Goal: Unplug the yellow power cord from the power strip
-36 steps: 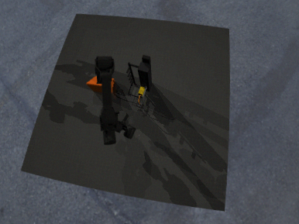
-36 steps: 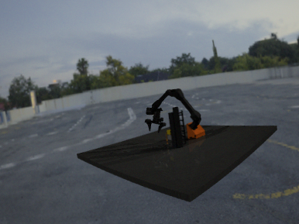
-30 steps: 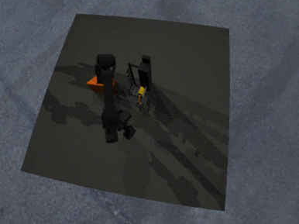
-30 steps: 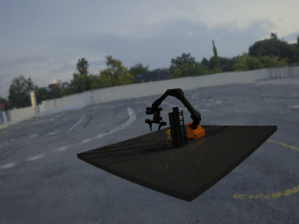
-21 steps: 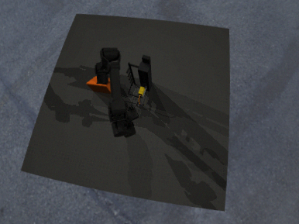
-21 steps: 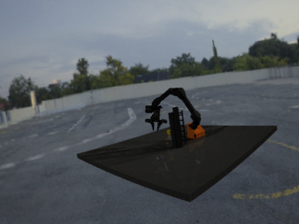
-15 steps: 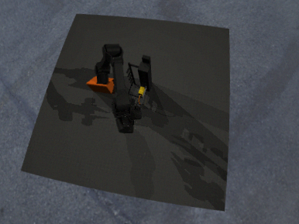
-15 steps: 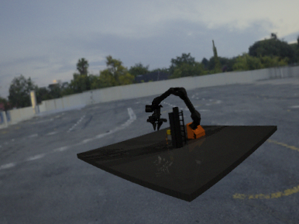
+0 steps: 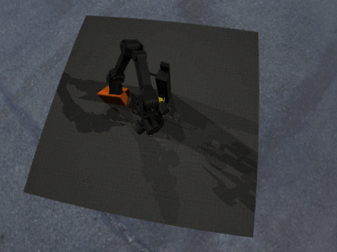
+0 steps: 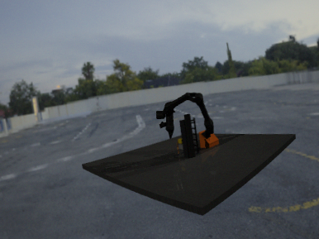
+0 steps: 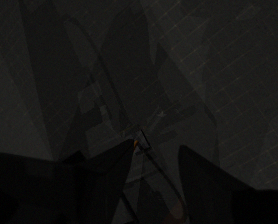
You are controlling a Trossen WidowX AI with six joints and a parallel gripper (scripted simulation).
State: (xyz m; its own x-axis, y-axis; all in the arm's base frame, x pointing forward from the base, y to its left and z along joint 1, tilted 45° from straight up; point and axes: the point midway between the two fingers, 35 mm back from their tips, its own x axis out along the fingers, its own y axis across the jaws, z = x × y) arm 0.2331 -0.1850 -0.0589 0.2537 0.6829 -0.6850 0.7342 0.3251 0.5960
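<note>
The yellow plug lies 13 cm to the left of my gripper tip, 1 cm below it and 1 cm ahead of it.
</note>
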